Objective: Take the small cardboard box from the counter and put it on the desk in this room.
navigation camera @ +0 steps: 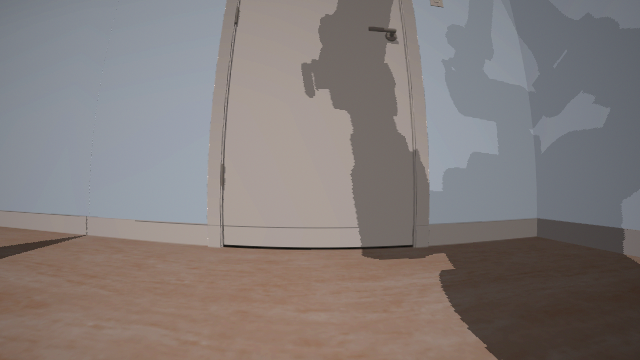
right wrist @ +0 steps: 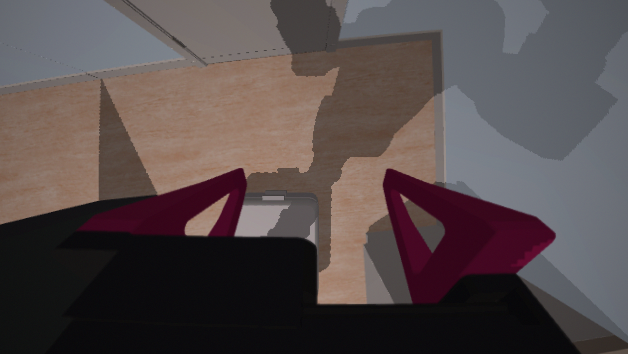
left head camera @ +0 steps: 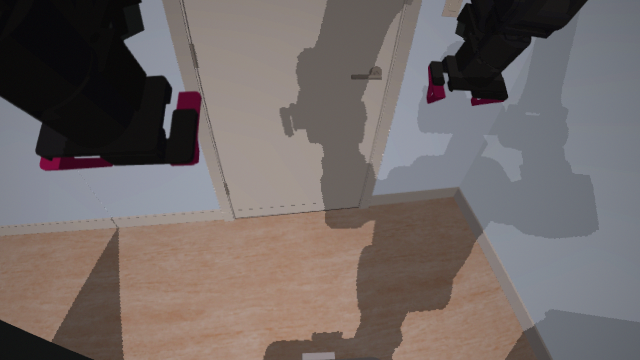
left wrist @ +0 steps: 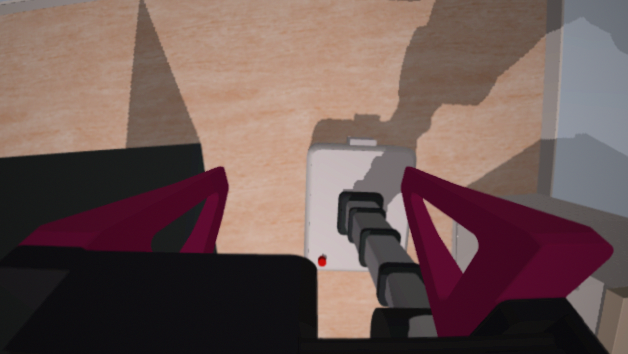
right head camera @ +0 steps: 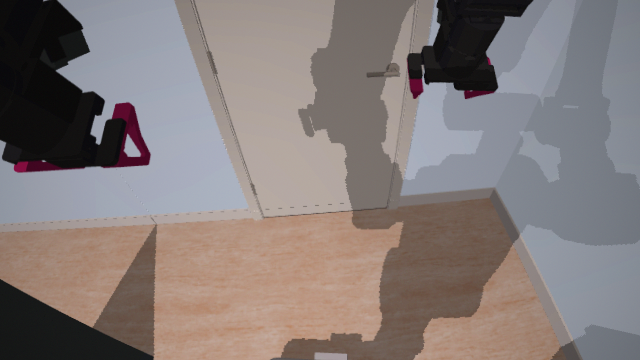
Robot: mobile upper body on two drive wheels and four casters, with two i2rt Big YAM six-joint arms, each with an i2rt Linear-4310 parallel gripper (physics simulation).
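Frame: origin at the left arm's base, x right, y ahead, z up, level; metres.
Where they show: left gripper, between the fingertips: (left head camera: 154,158) (left wrist: 314,176) (right head camera: 115,161); right gripper, between the fingertips: (right wrist: 314,176) (left head camera: 450,101) (right head camera: 439,95).
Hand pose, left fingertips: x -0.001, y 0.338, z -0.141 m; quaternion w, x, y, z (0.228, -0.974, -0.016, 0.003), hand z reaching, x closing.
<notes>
After its pixels a point has its place.
The small cardboard box does not show in these views. A dark flat top (left head camera: 25,350) {x -0.644, y 0.251, z -0.801 m} (right head camera: 50,335) {x -0.640, y 0.221, z -0.772 m} (left wrist: 90,185) {x -0.638, y 0.201, z -0.673 m} (right wrist: 25,255) {x -0.640, y 0.217, z -0.731 m}, perhaps the desk, reaches in from the left. A tan counter edge (left wrist: 617,320) {x 0.759, y -0.055, z -0.504 m} (right wrist: 602,343) {x 1.283, y 0.066, z -0.523 m} shows at the lower right of the wrist views, above a pale cabinet. My left gripper (left head camera: 117,165) (right head camera: 82,165) (left wrist: 314,176) {x -0.001, y 0.338, z -0.141 m} is open and empty, raised over the floor. My right gripper (left head camera: 455,102) {x 0.454, y 0.590, z -0.220 m} (right head camera: 442,97) {x 0.454, y 0.590, z -0.220 m} (right wrist: 314,176) {x 0.454, y 0.590, z -0.220 m} is also open and empty, held up at the right.
A closed beige door (left head camera: 260,125) {x -0.014, y 1.181, z -0.730 m} (right head camera: 280,125) {x -0.015, y 1.181, z -0.723 m} (navigation camera: 285,140) {x 0.019, y 1.184, z -0.984 m} with a lever handle (left head camera: 367,75) {x 0.427, y 1.182, z -0.477 m} (right head camera: 384,72) {x 0.431, y 1.183, z -0.477 m} (navigation camera: 382,31) {x 0.423, y 1.185, z -0.496 m} stands ahead. A blue-grey wall (left head camera: 600,280) {x 1.325, y 0.424, z -0.854 m} (navigation camera: 580,200) {x 1.250, y 1.124, z -1.226 m} meets the door wall in a corner at the right. My pale base (left wrist: 327,175) {x 0.064, y 0.178, z -1.150 m} (right wrist: 255,215) {x 0.125, y 0.239, z -1.150 m} stands on the wooden floor (navigation camera: 200,300) {x -0.053, y 0.731, z -1.410 m}.
</notes>
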